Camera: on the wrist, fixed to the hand. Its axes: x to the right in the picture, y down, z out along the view.
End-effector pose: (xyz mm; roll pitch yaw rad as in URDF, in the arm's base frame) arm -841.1 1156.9 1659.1 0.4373 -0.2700 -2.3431
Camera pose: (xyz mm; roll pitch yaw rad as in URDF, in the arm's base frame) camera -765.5 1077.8 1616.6 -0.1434 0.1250 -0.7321
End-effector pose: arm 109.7 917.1 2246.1 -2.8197 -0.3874 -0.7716
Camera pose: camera 17.5 861.9 2293.5 -2.6120 -0.1803 -2.4961
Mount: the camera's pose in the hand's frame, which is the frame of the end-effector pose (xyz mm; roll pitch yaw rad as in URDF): -7.6 81.3 -84.4 0.1638 0.5457 1.6548
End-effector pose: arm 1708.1 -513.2 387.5 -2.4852 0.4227 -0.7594
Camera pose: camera 1628.4 -597.4 406.3 2.8312 0.0697 -2.4407
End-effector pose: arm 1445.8 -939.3 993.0 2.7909 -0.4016 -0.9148
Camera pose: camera 1378.4 -929.4 1088.7 -2.3655 -0.7614 -3.0236
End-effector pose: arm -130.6 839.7 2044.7 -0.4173 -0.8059 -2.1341
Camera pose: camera -136.3 755.6 1963.0 -0.9241 0.6679 -1.3247
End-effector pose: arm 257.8 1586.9 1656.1 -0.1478 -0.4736 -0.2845
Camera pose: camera 312.2 1641.8 1567.7 -0.4245 0.6450 0.9976
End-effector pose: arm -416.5 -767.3 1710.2 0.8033 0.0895 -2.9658
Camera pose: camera -388.5 -881.4 1710.8 0.1937 -0.2609 -1.3444
